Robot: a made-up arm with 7 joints.
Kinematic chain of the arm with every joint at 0, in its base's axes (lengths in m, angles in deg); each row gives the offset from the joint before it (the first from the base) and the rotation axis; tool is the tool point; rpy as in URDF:
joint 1: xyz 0 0 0.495 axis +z
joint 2: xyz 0 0 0 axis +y
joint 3: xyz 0 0 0.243 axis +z
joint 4: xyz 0.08 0 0 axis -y
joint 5: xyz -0.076 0 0.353 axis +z
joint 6: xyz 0 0 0 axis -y
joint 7: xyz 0.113 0 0 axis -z
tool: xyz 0 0 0 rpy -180 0 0
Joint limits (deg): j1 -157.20..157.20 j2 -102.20..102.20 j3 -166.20..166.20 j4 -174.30..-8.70 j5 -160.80..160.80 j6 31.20..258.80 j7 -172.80..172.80
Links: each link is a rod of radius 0.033 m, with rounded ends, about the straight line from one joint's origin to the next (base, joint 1, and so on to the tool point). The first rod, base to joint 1, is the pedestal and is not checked.
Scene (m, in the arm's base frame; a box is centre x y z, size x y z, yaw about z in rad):
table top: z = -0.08
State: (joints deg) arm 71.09 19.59 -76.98 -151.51 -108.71 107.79 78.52
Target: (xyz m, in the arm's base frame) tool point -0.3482 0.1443 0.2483
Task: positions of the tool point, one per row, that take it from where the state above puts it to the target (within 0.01 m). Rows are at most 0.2 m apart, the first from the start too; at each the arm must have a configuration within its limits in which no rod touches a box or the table.
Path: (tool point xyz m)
1: 0.3325 0.1047 0.3135
2: 0.2505 0.2433 0.2905
3: 0.1100 0.3315 0.2685
4: -0.0608 0.3464 0.2515
5: -0.2256 0.2806 0.2435
6: -0.3482 0.1443 0.2483

